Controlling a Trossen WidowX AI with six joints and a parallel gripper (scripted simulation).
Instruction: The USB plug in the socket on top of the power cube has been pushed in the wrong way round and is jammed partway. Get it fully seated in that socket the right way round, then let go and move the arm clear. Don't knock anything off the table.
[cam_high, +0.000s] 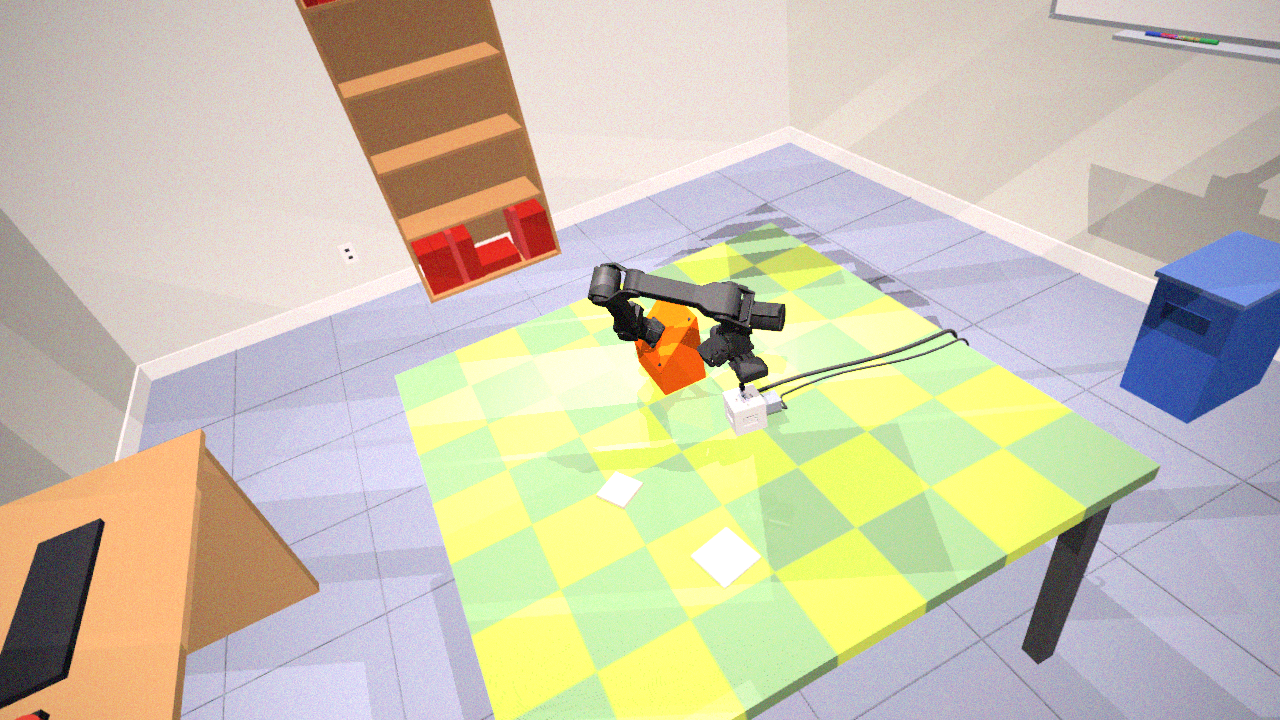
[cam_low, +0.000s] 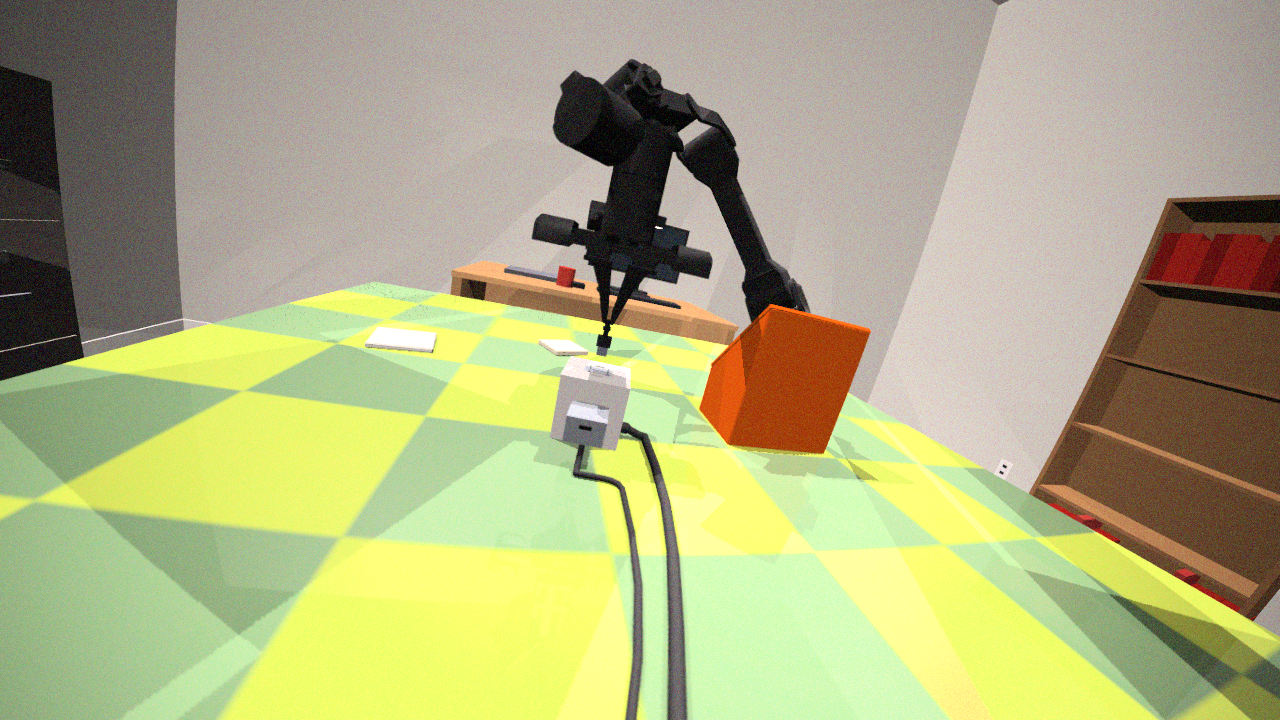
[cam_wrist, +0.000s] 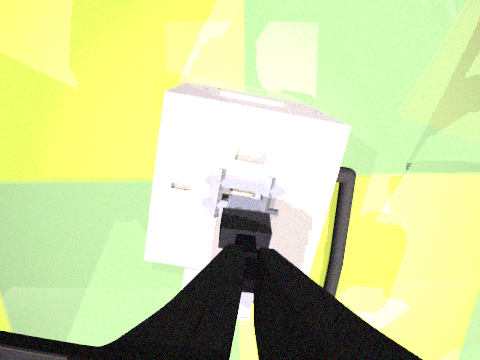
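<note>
My gripper tip is now 2 cm above the USB plug. Round my gripper tip: USB socket (6 cm below).
</note>
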